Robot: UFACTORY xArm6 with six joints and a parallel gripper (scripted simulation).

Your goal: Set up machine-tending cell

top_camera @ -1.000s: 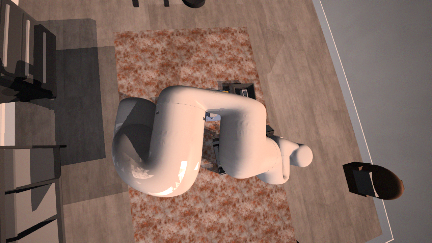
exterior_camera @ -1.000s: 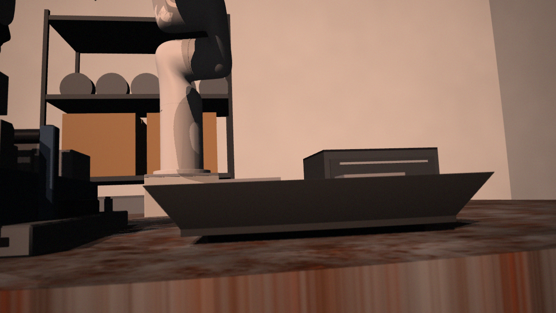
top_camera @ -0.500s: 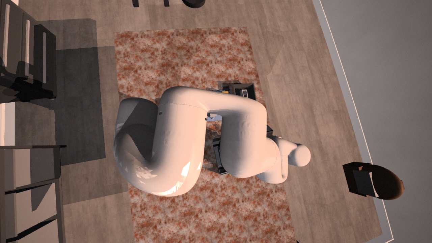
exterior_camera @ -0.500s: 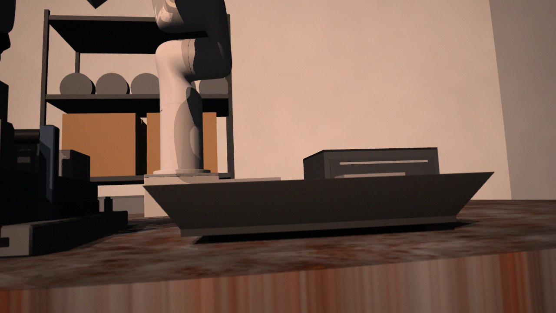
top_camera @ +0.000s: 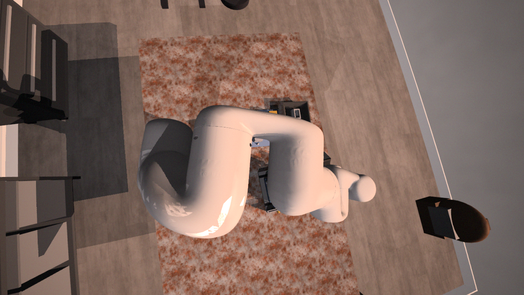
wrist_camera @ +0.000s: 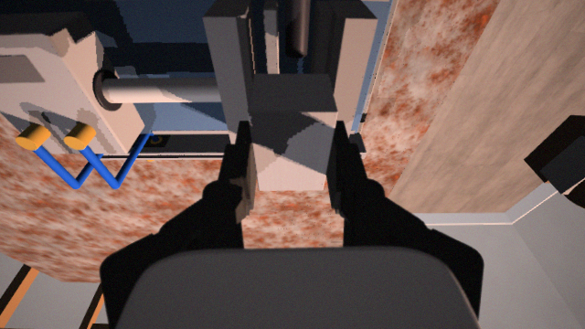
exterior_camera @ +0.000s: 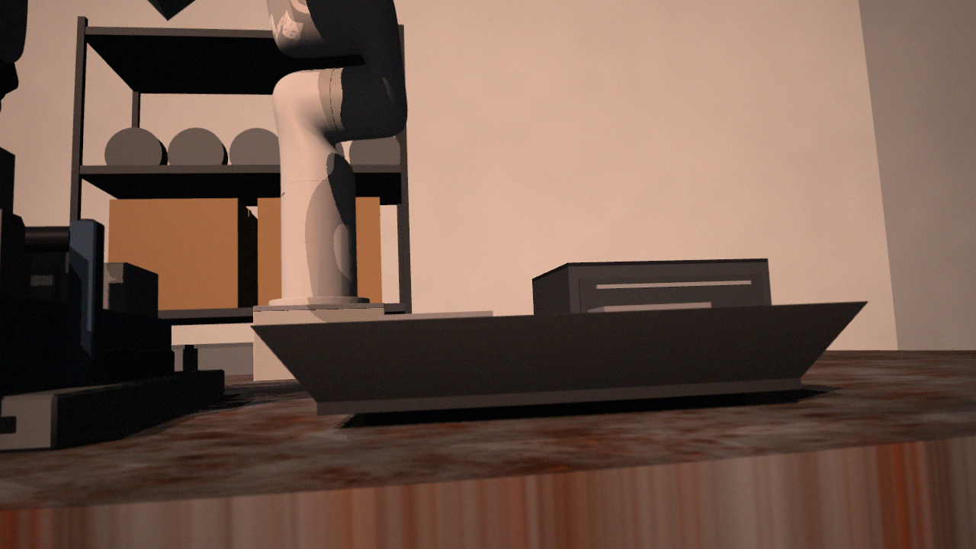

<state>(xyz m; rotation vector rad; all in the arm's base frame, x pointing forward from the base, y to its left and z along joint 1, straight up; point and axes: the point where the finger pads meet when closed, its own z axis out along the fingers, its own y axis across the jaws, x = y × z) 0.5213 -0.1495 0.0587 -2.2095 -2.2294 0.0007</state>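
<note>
Right now the vise piston rod is 9 cm behind my hand, 1 cm to the left of it and 7 cm below it. The rest, counted from my hand: vise body 7 cm behind, 1 cm to the left, 10 cm below; brass blank 9 cm behind, 35 cm to the left, 12 cm below.
</note>
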